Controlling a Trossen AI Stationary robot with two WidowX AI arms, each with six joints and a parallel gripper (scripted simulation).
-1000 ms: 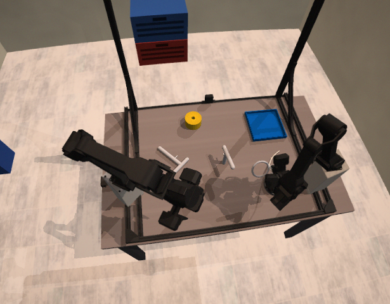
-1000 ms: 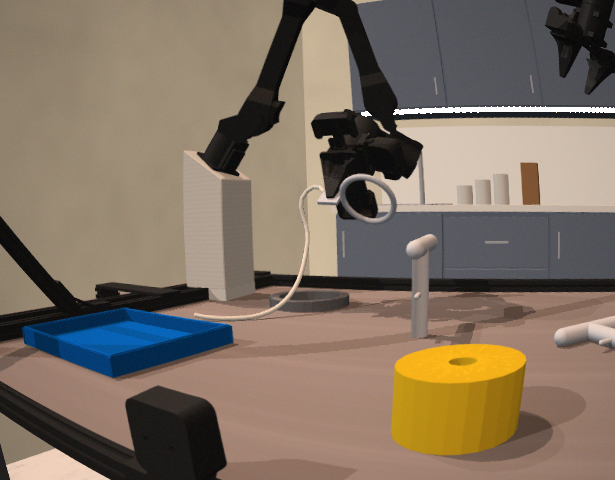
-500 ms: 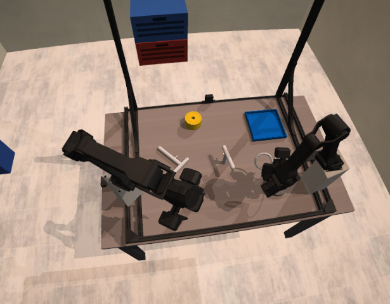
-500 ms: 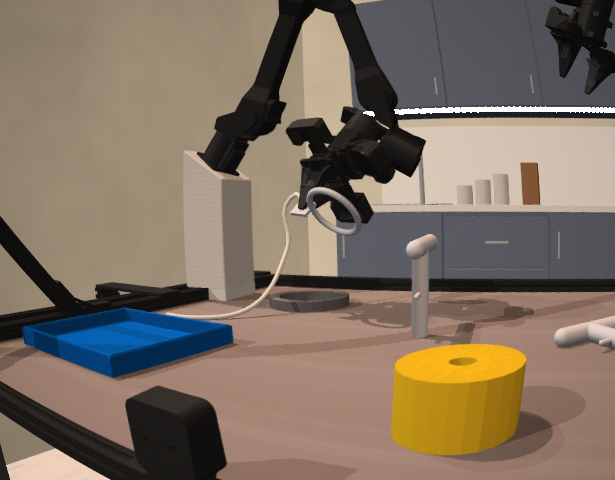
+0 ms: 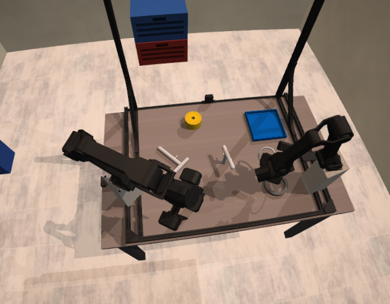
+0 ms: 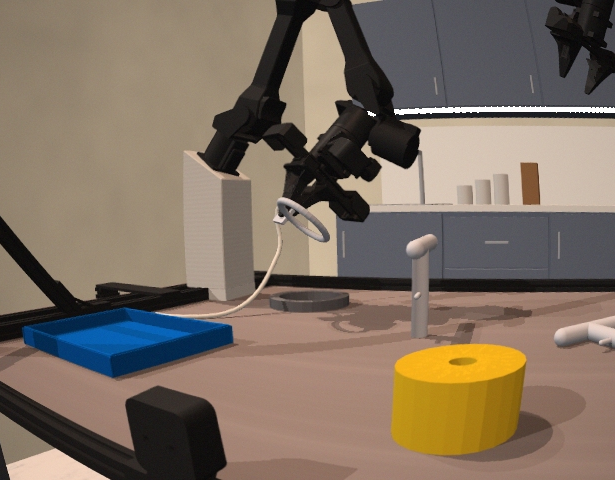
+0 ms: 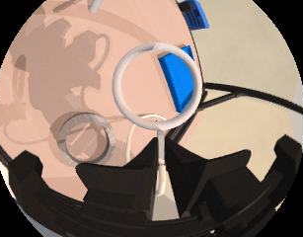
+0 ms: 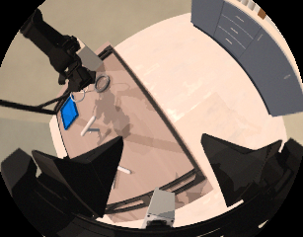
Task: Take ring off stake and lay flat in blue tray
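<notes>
Now: left hand 30 cm past the blue tray, 4 cm to the right of it and 15 cm above it. The rest, counted from my left hand: dark grey ring 5 cm ahead, 2 cm to the left, 15 cm below; then white T-shaped pipe 11 cm behind, 47 cm to the right, 15 cm below; then yellow cylinder 34 cm behind, 36 cm to the right, 13 cm below.
</notes>
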